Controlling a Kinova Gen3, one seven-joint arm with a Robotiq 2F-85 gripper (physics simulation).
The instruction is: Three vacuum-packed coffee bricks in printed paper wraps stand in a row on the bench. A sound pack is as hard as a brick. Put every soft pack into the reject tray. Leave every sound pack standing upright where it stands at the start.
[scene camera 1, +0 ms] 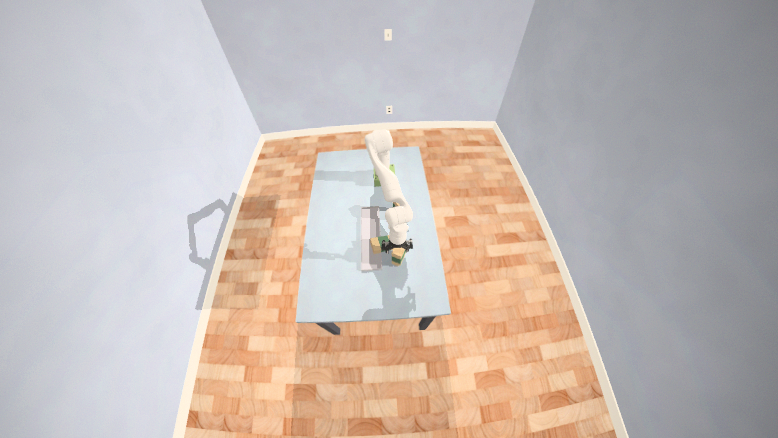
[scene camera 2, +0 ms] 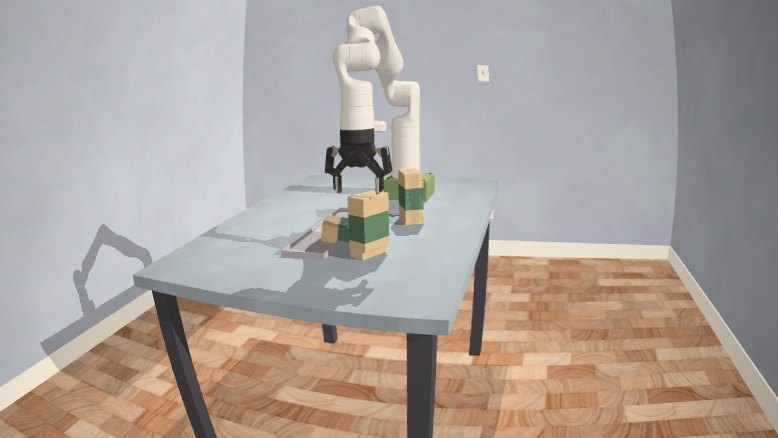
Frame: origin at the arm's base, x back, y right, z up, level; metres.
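Seen in the pictures: gripper, fingertip midpoint: (scene camera 1: pixel 397 251) (scene camera 2: pixel 358 193).
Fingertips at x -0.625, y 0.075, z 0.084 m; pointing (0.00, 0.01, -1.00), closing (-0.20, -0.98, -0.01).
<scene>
A point is followed by its place in that frame.
Three coffee packs are tan with a green band. The near pack (scene camera 1: pixel 397 256) {x -0.641, y 0.077, z 0.062 m} (scene camera 2: pixel 369 228) {x -0.638, y 0.052, z 0.007 m} stands upright on the bench. The far pack (scene camera 2: pixel 411 196) {x -0.358, y -0.030, z 0.013 m} stands upright nearer the arm's base; the arm hides most of it in the overhead view. The third pack (scene camera 1: pixel 376 245) {x -0.515, y 0.159, z -0.013 m} (scene camera 2: pixel 329 229) {x -0.545, y 0.160, z -0.022 m} lies on its side, its tan end over the reject tray (scene camera 1: pixel 370 218) {x -0.301, y 0.149, z -0.062 m} (scene camera 2: pixel 304 253) {x -0.631, y 0.208, z -0.054 m}. The near pack partly hides it in scene camera 2. My gripper (scene camera 1: pixel 397 247) {x -0.625, y 0.075, z 0.084 m} (scene camera 2: pixel 358 187) {x -0.625, y 0.075, z 0.084 m} is open and empty, pointing down, above the lying pack and behind the near pack's top; the exact gap is unclear.
The green base mount (scene camera 1: pixel 376 178) {x -0.050, y 0.051, z 0.003 m} (scene camera 2: pixel 430 186) {x -0.022, y -0.081, z -0.031 m} sits on the bench (scene camera 1: pixel 332 293) {x -0.706, y 0.443, z -0.065 m} (scene camera 2: pixel 228 272) {x -0.749, y 0.374, z -0.065 m} behind the far pack. The white arm (scene camera 1: pixel 389 184) {x -0.533, y 0.084, z 0.479 m} (scene camera 2: pixel 356 103) {x -0.661, y 0.069, z 0.290 m} reaches forward over the bench, with the tray to one side of the packs.
</scene>
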